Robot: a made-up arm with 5 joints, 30 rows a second.
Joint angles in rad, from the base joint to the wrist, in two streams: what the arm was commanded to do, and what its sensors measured. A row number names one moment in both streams.
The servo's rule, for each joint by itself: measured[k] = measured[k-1] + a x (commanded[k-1-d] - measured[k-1]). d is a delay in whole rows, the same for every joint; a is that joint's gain. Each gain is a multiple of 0.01, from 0.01 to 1. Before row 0 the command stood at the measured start. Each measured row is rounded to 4 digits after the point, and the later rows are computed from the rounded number. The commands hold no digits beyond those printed.
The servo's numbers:
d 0
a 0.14 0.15 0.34 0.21 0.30
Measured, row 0:
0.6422 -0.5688 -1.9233 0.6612 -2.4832
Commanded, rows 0 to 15:
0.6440 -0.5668 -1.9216 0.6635 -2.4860
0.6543 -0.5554 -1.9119 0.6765 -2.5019
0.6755 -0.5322 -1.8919 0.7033 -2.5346
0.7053 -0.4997 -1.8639 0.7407 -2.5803
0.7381 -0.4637 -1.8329 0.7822 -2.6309
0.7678 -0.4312 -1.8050 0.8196 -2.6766
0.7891 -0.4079 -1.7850 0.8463 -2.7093
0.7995 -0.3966 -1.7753 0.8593 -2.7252
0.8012 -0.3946 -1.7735 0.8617 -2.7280
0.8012 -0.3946 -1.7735 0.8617 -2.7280
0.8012 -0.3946 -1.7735 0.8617 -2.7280
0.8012 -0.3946 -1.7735 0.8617 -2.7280
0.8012 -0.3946 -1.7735 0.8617 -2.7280
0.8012 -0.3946 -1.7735 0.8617 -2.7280
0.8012 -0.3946 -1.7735 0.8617 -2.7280
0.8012 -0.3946 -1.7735 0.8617 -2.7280
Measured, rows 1 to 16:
0.6425 -0.5685 -1.9227 0.6617 -2.4840
0.6442 -0.5665 -1.9190 0.6648 -2.4894
0.6486 -0.5614 -1.9098 0.6729 -2.5030
0.6565 -0.5521 -1.8942 0.6871 -2.5262
0.6679 -0.5388 -1.8734 0.7071 -2.5576
0.6819 -0.5227 -1.8501 0.7307 -2.5933
0.6969 -0.5055 -1.8280 0.7550 -2.6281
0.7113 -0.4892 -1.8101 0.7769 -2.6572
0.7239 -0.4750 -1.7977 0.7947 -2.6784
0.7347 -0.4629 -1.7895 0.8088 -2.6933
0.7440 -0.4527 -1.7841 0.8199 -2.7037
0.7520 -0.4440 -1.7805 0.8287 -2.7110
0.7589 -0.4366 -1.7781 0.8356 -2.7161
0.7648 -0.4303 -1.7765 0.8411 -2.7197
0.7699 -0.4249 -1.7755 0.8454 -2.7222
0.7743 -0.4204 -1.7748 0.8488 -2.7239

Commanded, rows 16 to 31:
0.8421 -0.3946 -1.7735 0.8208 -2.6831
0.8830 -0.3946 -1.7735 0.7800 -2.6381
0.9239 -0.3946 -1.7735 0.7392 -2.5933
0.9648 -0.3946 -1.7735 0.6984 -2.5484
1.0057 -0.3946 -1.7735 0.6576 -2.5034
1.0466 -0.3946 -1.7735 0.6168 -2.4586
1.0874 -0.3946 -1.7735 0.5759 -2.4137
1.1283 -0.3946 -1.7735 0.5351 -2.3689
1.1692 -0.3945 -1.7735 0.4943 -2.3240
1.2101 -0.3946 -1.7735 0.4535 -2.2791
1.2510 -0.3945 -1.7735 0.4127 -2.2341
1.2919 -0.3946 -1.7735 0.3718 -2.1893
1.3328 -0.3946 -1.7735 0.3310 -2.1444
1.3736 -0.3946 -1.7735 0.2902 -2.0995
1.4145 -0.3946 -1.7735 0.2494 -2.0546
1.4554 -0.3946 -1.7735 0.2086 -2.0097
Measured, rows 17 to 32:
0.7838 -0.4165 -1.7744 0.8429 -2.7117
0.7977 -0.4132 -1.7741 0.8297 -2.6896
0.8154 -0.4104 -1.7739 0.8107 -2.6607
0.8363 -0.4080 -1.7738 0.7871 -2.6270
0.8600 -0.4060 -1.7737 0.7599 -2.5899
0.8861 -0.4043 -1.7736 0.7298 -2.5505
0.9143 -0.4028 -1.7736 0.6975 -2.5095
0.9443 -0.4016 -1.7736 0.6634 -2.4673
0.9758 -0.4005 -1.7736 0.6279 -2.4243
1.0086 -0.3996 -1.7736 0.5913 -2.3807
1.0425 -0.3988 -1.7736 0.5538 -2.3367
1.0774 -0.3982 -1.7736 0.5156 -2.2925
1.1132 -0.3977 -1.7736 0.4768 -2.2481
1.1497 -0.3972 -1.7736 0.4376 -2.2035
1.1868 -0.3968 -1.7736 0.3981 -2.1588
1.2244 -0.3965 -1.7736 0.3583 -2.1141

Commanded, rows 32 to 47:
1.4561 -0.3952 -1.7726 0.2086 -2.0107
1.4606 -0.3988 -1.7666 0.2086 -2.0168
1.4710 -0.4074 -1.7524 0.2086 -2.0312
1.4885 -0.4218 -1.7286 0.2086 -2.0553
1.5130 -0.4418 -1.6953 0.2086 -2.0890
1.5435 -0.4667 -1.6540 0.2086 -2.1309
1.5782 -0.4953 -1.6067 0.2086 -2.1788
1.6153 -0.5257 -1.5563 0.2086 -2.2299
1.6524 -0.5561 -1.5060 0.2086 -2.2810
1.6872 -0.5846 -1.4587 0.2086 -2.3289
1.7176 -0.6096 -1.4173 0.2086 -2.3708
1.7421 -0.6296 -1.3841 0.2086 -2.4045
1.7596 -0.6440 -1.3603 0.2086 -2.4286
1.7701 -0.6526 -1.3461 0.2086 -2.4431
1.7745 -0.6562 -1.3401 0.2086 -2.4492
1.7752 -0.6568 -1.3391 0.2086 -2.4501
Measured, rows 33 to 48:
1.2568 -0.3963 -1.7733 0.3269 -2.0831
1.2853 -0.3967 -1.7710 0.3021 -2.0632
1.3113 -0.3983 -1.7647 0.2825 -2.0536
1.3361 -0.4018 -1.7524 0.2670 -2.0541
1.3609 -0.4078 -1.7330 0.2547 -2.0646
1.3865 -0.4166 -1.7061 0.2450 -2.0845
1.4133 -0.4284 -1.6723 0.2374 -2.1128
1.4416 -0.4430 -1.6329 0.2314 -2.1479
1.4711 -0.4600 -1.5898 0.2266 -2.1878
1.5014 -0.4787 -1.5452 0.2228 -2.2301
1.5317 -0.4983 -1.5017 0.2198 -2.2723
1.5612 -0.5180 -1.4617 0.2174 -2.3120
1.5890 -0.5369 -1.4272 0.2156 -2.3470
1.6144 -0.5543 -1.3996 0.2141 -2.3758
1.6368 -0.5696 -1.3794 0.2129 -2.3978
1.6562 -0.5827 -1.3657 0.2120 -2.4135

